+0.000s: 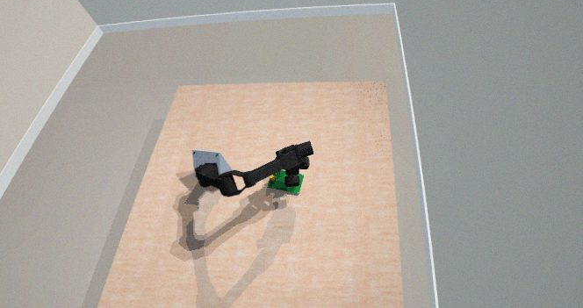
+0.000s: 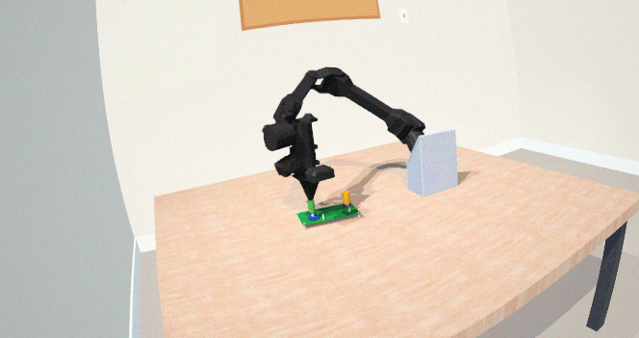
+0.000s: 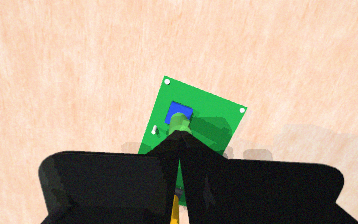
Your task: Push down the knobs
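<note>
Right now my gripper tip is 1 cm above the green knob.
</note>
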